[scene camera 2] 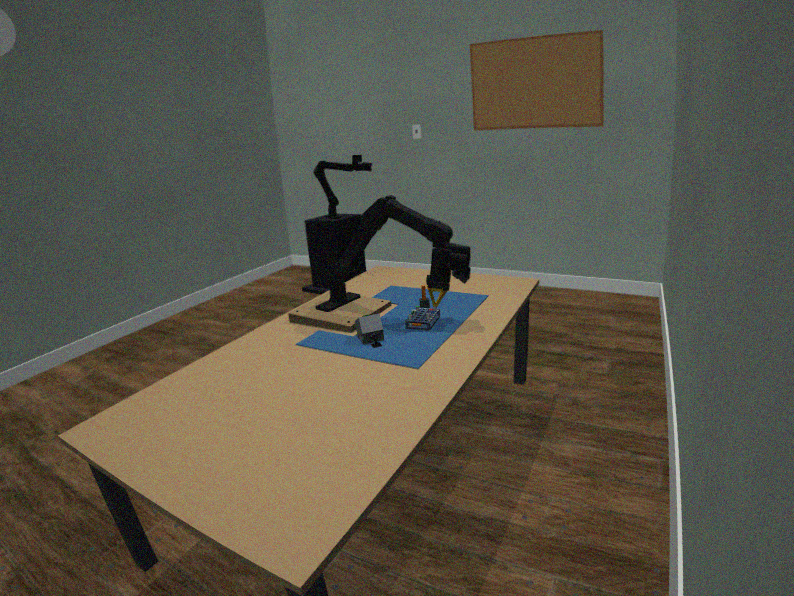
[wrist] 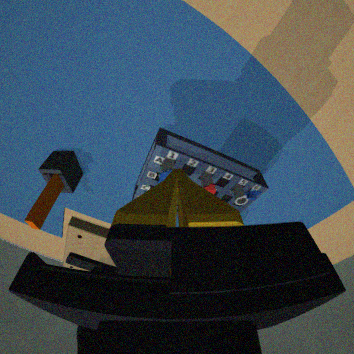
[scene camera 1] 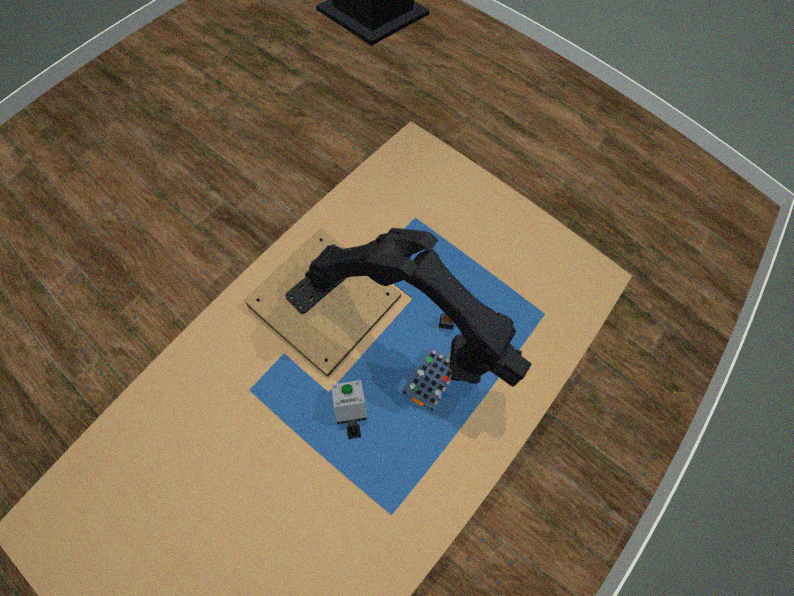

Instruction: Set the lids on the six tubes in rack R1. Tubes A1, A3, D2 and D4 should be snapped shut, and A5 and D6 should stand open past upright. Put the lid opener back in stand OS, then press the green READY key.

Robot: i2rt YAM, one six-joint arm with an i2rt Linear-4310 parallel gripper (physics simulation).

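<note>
My gripper is shut and empty, its yellow fingertips together above rack R1; in scene camera 1 the arm hides them. Rack R1 is grey-blue with printed labels. A red lid shows near column 3. A white ring shows near column 5, with blue beside it. A blue lid is partly behind the fingers. Exact lid angles are unclear; row D is hidden in the wrist view. The orange-handled opener stands in the dark stand OS. The green READY key is on a grey box.
A blue mat lies under the rack, stand and box. A small black block sits beside the box. The arm's wooden base board is next to the mat.
</note>
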